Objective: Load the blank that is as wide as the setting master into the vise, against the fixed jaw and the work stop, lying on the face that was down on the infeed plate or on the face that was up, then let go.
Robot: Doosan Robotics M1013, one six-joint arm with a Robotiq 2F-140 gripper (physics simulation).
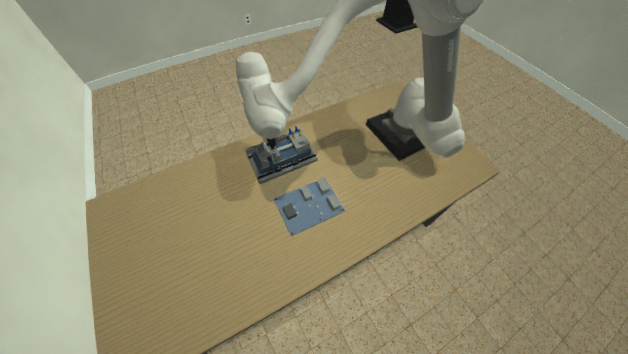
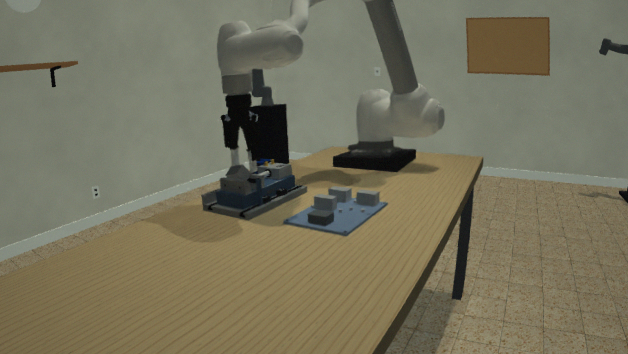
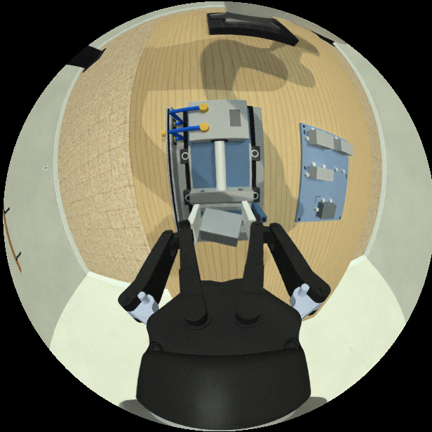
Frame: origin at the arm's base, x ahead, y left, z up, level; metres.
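Where they show: gripper, between the fingertips: (image 1: 270, 147) (image 2: 244, 170); arm's base, origin of its link: (image 1: 404, 127) (image 2: 376, 152).
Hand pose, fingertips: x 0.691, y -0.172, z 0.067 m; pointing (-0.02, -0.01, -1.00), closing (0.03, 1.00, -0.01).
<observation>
Things, the pixels of their top centre, and the offset from my fingertips.
- vise, centre of its top: (image 2: 254, 170) (image 1: 280, 145) dx -0.049, dy +0.000, dz -0.011 m
- light grey blank, centre of its top: (image 2: 237, 163) (image 1: 263, 145) dx +0.029, dy -0.003, dz +0.029 m
- blue infeed plate, centre of its top: (image 2: 338, 211) (image 1: 309, 204) dx -0.033, dy +0.291, dz -0.102 m
- dark grey block, centre of its top: (image 2: 320, 212) (image 1: 289, 210) dx +0.057, dy +0.283, dz -0.077 m
The vise (image 1: 285, 161) (image 2: 272, 191) (image 3: 200, 170) stands on a grey base, with a blue body and grey jaws. A light grey blank (image 2: 238, 173) (image 3: 220, 225) sits at the jaw end, turned askew and tilted, one edge raised above the jaws. My gripper (image 1: 271, 150) (image 2: 244, 167) (image 3: 220, 210) points down there, its white fingertips against the two sides of the blank, shut on it. The jaw (image 3: 220, 195) on the spindle lies beside the blank. The blank hides much of the fixed jaw. A dark blue part (image 3: 259, 212), perhaps the work stop, shows beside the right fingertip.
The blue infeed plate (image 1: 305, 222) (image 2: 345, 227) (image 3: 310, 195) lies beside the vise, with several light grey blocks and a dark grey block (image 1: 290, 211) (image 2: 320, 217) (image 3: 326, 210). Blue levers (image 3: 186, 109) with yellow ends stand at the vise's far end. The robot's black base (image 2: 375, 160) is beyond.
</observation>
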